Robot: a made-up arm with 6 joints. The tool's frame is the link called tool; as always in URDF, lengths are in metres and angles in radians. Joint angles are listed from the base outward.
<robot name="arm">
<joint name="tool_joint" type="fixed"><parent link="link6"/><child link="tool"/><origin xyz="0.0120 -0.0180 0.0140" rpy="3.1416 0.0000 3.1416"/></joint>
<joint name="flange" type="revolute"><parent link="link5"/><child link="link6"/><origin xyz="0.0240 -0.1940 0.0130"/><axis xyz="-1 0 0"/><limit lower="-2.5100" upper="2.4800"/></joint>
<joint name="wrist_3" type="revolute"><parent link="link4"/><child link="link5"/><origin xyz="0.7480 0.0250 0.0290"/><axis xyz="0 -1 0"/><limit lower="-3.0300" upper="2.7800"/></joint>
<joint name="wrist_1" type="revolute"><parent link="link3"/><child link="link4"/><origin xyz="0.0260 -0.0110 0.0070"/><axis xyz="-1 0 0"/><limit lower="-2.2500" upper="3.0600"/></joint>
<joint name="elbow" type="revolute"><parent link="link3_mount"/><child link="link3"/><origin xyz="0.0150 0.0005 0.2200"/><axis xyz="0 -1 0"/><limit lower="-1.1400" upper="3.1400"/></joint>
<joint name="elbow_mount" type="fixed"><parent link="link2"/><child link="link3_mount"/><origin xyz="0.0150 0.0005 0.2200"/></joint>
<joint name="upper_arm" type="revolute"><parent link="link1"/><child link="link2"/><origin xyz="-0.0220 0.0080 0.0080"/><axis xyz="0 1 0"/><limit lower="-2.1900" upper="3.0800"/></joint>
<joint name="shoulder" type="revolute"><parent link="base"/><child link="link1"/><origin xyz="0.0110 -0.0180 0.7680"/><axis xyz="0 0 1"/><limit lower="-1.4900" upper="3.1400"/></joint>
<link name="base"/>
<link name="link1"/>
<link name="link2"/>
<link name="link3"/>
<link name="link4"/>
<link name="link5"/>
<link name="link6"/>
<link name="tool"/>
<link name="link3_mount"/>
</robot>
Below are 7 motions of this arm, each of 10 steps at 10 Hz.
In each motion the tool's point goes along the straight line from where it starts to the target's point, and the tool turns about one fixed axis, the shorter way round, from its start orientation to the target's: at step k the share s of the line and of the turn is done. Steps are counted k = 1, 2, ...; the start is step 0. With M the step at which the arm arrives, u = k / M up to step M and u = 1 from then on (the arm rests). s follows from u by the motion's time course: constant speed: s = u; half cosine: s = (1 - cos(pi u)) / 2; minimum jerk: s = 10 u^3 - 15 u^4 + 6 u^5.
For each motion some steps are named. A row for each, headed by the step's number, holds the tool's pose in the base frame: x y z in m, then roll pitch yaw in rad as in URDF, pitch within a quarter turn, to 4 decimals.
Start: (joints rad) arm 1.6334 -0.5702 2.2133 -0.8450 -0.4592 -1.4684
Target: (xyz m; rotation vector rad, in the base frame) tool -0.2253 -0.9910 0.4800 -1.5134 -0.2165 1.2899
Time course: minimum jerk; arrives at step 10
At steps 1, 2, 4, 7, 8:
1: 0.1982 -0.9525 1.5521 -2.5083 0.6301 1.2092
2: 0.1771 -0.9544 1.4987 -2.4506 0.6270 1.2023
4: 0.0663 -0.9645 1.2181 -2.1486 0.6159 1.1631
7: -0.1556 -0.9847 0.6563 -1.5455 0.6239 1.0819
8: -0.2006 -0.9888 0.5426 -1.4227 0.6302 1.0669

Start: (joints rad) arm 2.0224 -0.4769 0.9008 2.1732 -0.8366 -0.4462
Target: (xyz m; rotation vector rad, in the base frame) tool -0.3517 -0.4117 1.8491 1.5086 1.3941 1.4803
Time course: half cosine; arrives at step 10
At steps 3, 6, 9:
3: -0.0805 -0.2795 1.9745 2.4786 0.7440 2.6670
6: -0.2337 -0.3542 1.9037 1.9378 0.2052 2.0299
9: -0.3433 -0.4076 1.8530 1.7877 -0.2856 1.7728

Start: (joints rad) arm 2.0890 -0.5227 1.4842 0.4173 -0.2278 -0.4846
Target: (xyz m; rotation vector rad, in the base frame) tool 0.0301 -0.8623 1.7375 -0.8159 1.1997 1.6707
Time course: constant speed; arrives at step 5
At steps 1, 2, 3, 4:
1: 0.3915 -0.5861 1.8346 0.4491 1.2765 2.5211
2: 0.3011 -0.6551 1.8103 0.5706 1.2259 2.5374
3: 0.2108 -0.7242 1.7860 0.6750 1.1750 2.5357
4: 0.1204 -0.7932 1.7618 0.7684 1.1244 2.5220

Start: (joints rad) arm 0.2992 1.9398 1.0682 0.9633 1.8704 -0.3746
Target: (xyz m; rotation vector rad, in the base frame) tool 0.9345 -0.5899 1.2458 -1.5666 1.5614 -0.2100
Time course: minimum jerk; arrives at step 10
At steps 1, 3, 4, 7, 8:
1: 0.9919 0.2112 0.1552 -2.8078 0.6141 -1.5517
3: 0.9830 0.0864 0.3252 -2.7229 0.5976 -1.5141
4: 0.9740 -0.0384 0.4950 -2.6399 0.5786 -1.4788
7: 0.9439 -0.4581 1.0664 -2.3747 0.4984 -1.3786
8: 0.9379 -0.5431 1.1821 -2.3237 0.4797 -1.3619

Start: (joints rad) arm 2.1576 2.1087 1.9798 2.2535 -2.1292 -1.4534
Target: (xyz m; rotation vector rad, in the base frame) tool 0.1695 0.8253 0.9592 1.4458 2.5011 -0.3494
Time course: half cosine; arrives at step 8
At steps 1, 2, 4, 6, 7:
1: -0.6639 0.8387 0.5918 2.9802 0.6263 3.0807
2: -0.5700 0.8372 0.6332 2.9920 0.5823 2.9660
4: -0.2637 0.8322 0.7683 3.0654 0.4511 2.6059
6: 0.0426 0.8273 0.9033 -3.1031 0.3503 2.2542
7: 0.1365 0.8258 0.9447 -3.0620 0.3275 2.1465

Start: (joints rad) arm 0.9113 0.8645 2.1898 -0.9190 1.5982 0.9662
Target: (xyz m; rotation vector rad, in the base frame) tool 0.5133 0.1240 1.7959 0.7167 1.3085 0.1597
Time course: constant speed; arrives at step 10
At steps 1, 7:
1: 0.5000 0.3350 1.7390 1.2157 0.1942 1.7601
7: 0.5089 0.1943 1.7769 1.4245 0.6962 1.3133

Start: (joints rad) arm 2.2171 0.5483 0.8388 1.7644 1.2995 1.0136
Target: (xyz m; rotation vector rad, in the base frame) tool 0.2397 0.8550 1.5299 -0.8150 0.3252 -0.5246
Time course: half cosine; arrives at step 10
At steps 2, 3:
2: -0.5343 0.6641 1.5032 -0.2751 -0.0597 0.2479
3: -0.4396 0.6874 1.5064 -0.3382 -0.0172 0.1510

